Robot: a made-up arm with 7 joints. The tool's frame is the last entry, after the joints.
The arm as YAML. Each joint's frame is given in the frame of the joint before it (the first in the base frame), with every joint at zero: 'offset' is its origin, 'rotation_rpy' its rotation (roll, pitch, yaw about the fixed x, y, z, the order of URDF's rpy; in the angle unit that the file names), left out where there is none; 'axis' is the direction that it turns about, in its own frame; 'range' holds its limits. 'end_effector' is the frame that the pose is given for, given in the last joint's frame.
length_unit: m
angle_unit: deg
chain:
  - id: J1
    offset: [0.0, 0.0, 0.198]
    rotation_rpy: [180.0, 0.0, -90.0]
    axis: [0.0, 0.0, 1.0]
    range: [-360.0, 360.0]
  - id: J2
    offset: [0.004, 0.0, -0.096]
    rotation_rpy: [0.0, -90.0, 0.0]
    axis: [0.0, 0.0, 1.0]
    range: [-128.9, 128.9]
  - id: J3
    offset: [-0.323, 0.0, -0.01]
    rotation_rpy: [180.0, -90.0, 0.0]
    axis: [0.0, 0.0, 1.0]
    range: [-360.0, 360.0]
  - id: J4
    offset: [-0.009, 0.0, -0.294]
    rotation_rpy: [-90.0, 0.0, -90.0]
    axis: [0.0, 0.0, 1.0]
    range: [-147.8, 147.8]
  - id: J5
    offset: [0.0, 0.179, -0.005]
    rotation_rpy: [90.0, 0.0, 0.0]
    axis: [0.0, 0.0, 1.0]
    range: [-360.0, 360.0]
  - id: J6
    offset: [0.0, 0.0, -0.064]
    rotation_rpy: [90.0, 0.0, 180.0]
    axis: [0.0, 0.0, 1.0]
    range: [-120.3, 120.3]
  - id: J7
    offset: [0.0, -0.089, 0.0]
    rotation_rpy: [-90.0, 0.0, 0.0]
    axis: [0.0, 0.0, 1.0]
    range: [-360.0, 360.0]
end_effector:
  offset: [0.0, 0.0, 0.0]
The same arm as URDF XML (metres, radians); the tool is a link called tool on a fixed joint. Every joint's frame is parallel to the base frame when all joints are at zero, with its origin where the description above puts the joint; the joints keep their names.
<robot name="arm">
<link name="base"/>
<link name="link1"/>
<link name="link2"/>
<link name="link3"/>
<link name="link4"/>
<link name="link5"/>
<link name="link6"/>
<link name="link7"/>
<link name="tool"/>
<joint name="J1" type="revolute"><parent link="base"/><child link="link1"/><origin xyz="0 0 0.198" rpy="0 0 0"/><axis xyz="0 0 -1"/><limit lower="-6.2832" upper="6.2832"/></joint>
<joint name="J2" type="revolute"><parent link="link1"/><child link="link2"/><origin xyz="0 -0.004 0.096" rpy="0 0 0"/><axis xyz="0 1 0"/><limit lower="-2.2497" upper="2.2497"/></joint>
<joint name="J3" type="revolute"><parent link="link2"/><child link="link3"/><origin xyz="0 -0.01 0.323" rpy="0 0 0"/><axis xyz="0 0 -1"/><limit lower="-6.2832" upper="6.2832"/></joint>
<joint name="J4" type="revolute"><parent link="link3"/><child link="link4"/><origin xyz="0 -0.009 0.294" rpy="0 0 0"/><axis xyz="0 1 0"/><limit lower="-2.5796" upper="2.5796"/></joint>
<joint name="J5" type="revolute"><parent link="link4"/><child link="link5"/><origin xyz="0 -0.005 0.179" rpy="0 0 0"/><axis xyz="0 0 -1"/><limit lower="-6.2832" upper="6.2832"/></joint>
<joint name="J6" type="revolute"><parent link="link5"/><child link="link6"/><origin xyz="0 0 0.064" rpy="0 0 0"/><axis xyz="0 1 0"/><limit lower="-2.0996" upper="2.0996"/></joint>
<joint name="J7" type="revolute"><parent link="link6"/><child link="link7"/><origin xyz="0 0 0.089" rpy="0 0 0"/><axis xyz="0 0 -1"/><limit lower="-6.2832" upper="6.2832"/></joint>
<joint name="tool_joint" type="fixed"><parent link="link7"/><child link="tool"/><origin xyz="0 0 0" rpy="3.1416 0 0"/></joint>
</robot>

